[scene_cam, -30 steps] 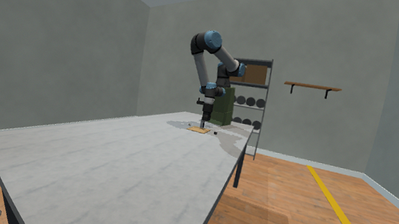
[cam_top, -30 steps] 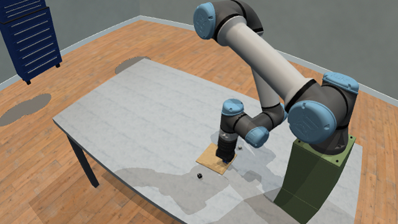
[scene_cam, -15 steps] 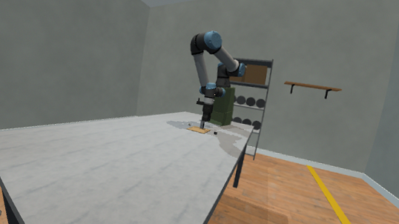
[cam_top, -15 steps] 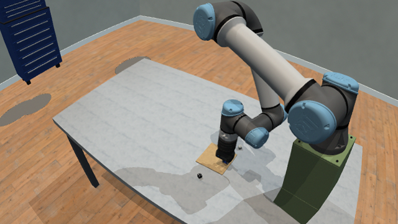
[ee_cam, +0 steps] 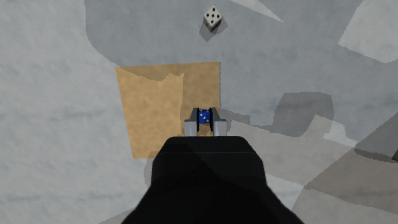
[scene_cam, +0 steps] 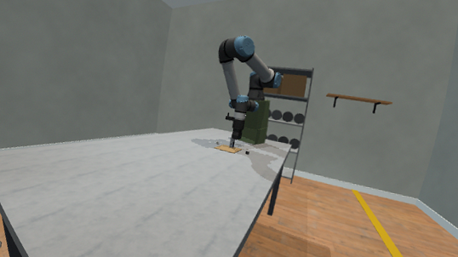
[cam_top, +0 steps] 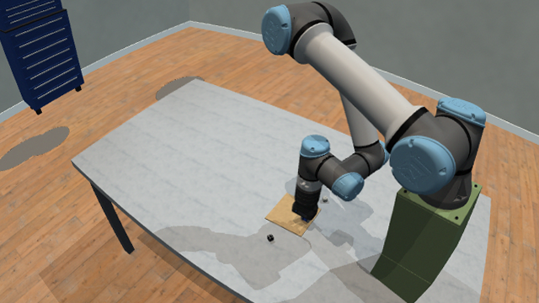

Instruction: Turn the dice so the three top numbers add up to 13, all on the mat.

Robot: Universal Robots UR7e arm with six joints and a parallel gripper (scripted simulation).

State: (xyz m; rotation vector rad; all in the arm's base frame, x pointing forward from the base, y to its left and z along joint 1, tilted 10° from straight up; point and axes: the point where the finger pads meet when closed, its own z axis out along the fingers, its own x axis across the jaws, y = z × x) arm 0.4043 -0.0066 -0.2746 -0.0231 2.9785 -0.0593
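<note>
The blue die is 10 mm below my hand. From my hand the other things lie so: tan mat: 50 mm ahead, 20 mm below; then black die: 130 mm to the left, 50 mm ahead, 20 mm below; then white die: 120 mm to the right, 20 mm below, 10 mm behind.
</note>
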